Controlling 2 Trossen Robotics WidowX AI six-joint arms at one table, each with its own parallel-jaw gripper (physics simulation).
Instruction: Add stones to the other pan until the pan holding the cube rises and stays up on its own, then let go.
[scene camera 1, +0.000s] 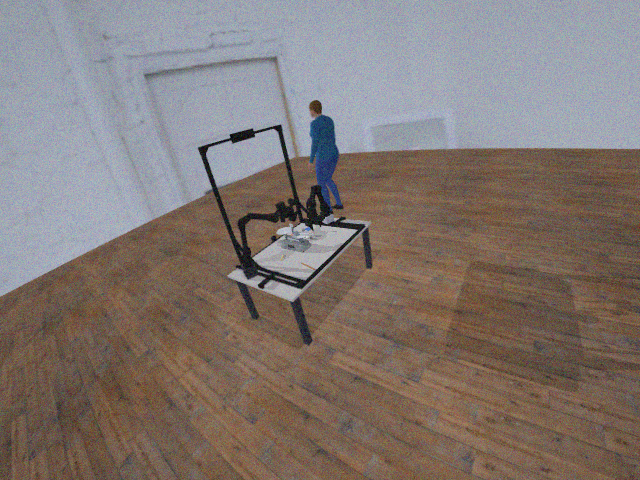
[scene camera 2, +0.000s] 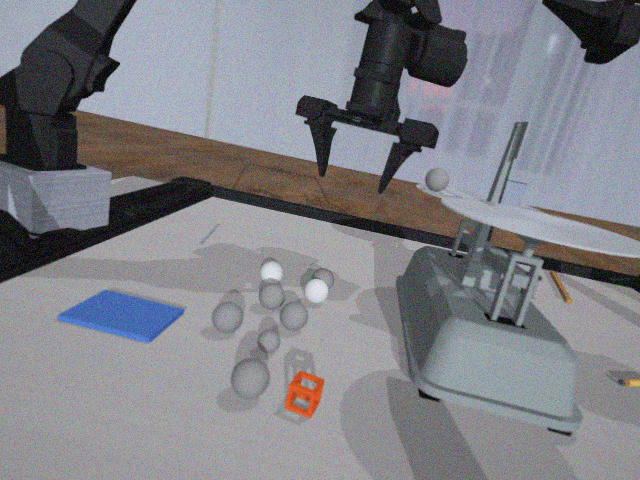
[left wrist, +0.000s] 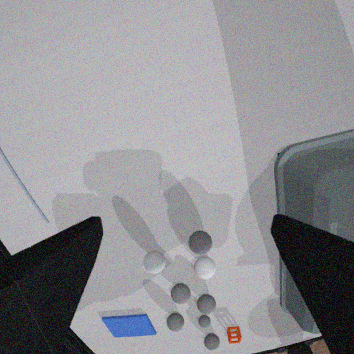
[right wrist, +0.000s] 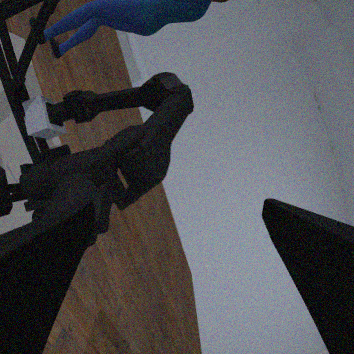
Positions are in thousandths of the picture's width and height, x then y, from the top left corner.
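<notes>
A blue flat pad (scene camera 2: 176, 651), which the left wrist view shows as well (left wrist: 380, 917), rests on the table, though in the right wrist view the pad is out of frame. An orange wire-frame cube (scene camera 2: 490, 826) rests on the table too. There is also a grey balance scale (scene camera 2: 738, 703); in the right wrist view the scale is out of frame. The left gripper (scene camera 2: 548, 384) can be seen in the left wrist view (left wrist: 532, 634) too, while the right gripper (right wrist: 507, 589) is open and holds nothing.
</notes>
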